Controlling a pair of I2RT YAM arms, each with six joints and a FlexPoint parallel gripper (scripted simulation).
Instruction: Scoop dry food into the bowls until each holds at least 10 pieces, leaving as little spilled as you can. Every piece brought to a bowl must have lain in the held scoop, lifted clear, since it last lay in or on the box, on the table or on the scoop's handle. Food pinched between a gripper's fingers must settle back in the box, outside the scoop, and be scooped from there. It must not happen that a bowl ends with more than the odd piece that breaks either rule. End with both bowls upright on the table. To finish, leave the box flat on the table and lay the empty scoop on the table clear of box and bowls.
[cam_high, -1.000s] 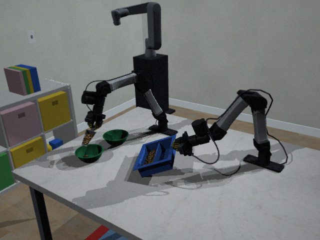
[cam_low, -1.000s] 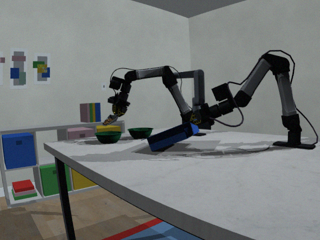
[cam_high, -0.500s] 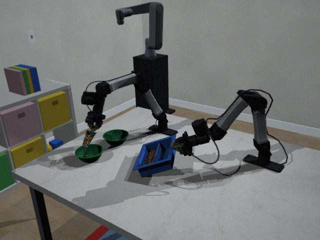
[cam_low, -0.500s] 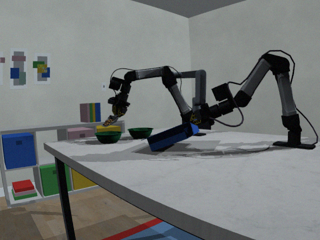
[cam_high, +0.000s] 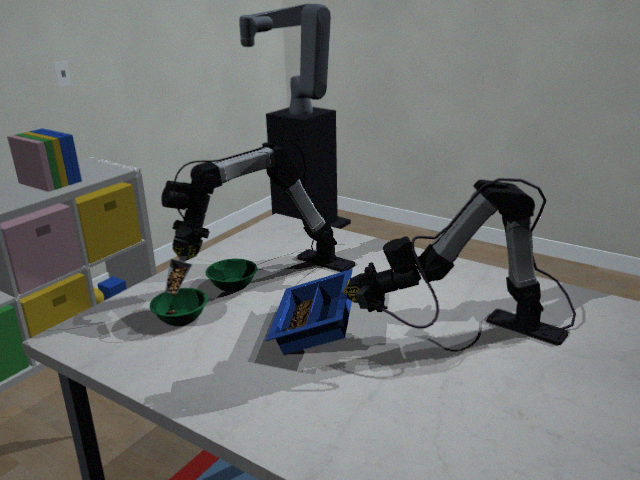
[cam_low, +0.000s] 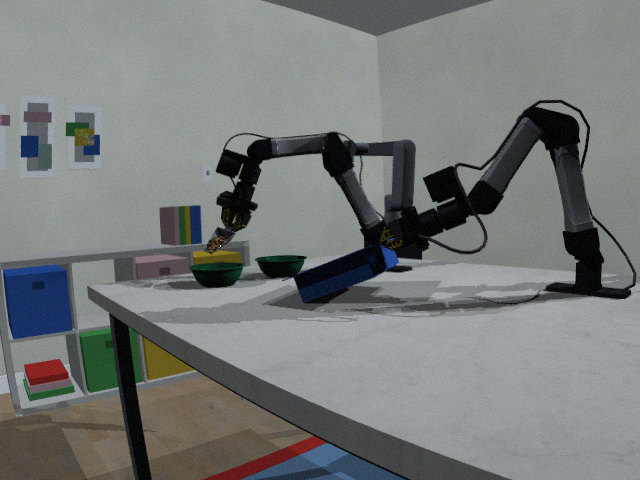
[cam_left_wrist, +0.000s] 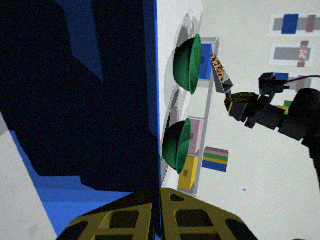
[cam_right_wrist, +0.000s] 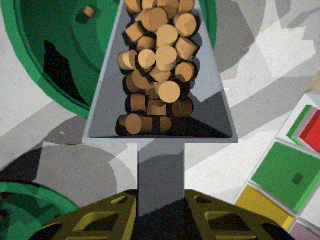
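Observation:
The blue box lies 5 cm ahead of my left hand, 7 cm to the right of it and 5 cm below it. Also, from my left hand: grey scoop 17 cm ahead, 47 cm to the right, 1 cm above.

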